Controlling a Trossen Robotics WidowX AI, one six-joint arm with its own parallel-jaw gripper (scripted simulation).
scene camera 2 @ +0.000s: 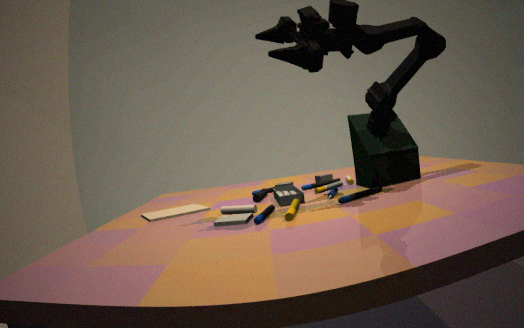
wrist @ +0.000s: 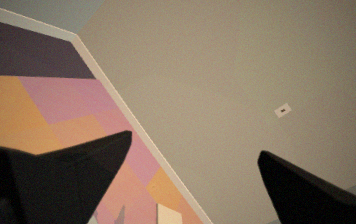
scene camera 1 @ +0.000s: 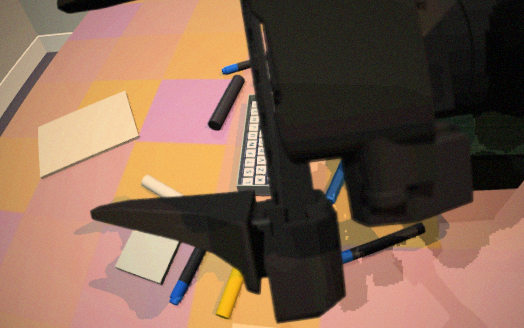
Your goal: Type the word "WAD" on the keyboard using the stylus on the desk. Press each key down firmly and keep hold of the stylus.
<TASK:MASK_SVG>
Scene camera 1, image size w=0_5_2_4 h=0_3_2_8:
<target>gripper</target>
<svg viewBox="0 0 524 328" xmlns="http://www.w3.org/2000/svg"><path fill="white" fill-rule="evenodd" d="M458 0L239 0L247 39L247 51L271 199L256 202L255 190L128 199L95 207L90 211L91 218L96 221L113 224L117 227L161 236L212 253L242 274L245 287L250 293L260 295L262 279L268 278L274 319L277 324L320 318L346 296L338 227L338 212L321 189L314 189L311 162L341 158L351 219L367 227L410 224L473 202L470 139L465 133L460 132L457 124L448 121L435 121L435 119L444 119L456 114L464 104L470 86L472 45L465 15ZM57 7L62 12L68 14L100 10L137 0L57 0Z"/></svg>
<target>black cylinder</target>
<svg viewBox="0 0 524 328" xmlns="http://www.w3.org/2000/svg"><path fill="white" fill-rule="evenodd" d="M242 76L235 75L231 80L213 116L208 122L209 128L216 131L221 129L245 82Z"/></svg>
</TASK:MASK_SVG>
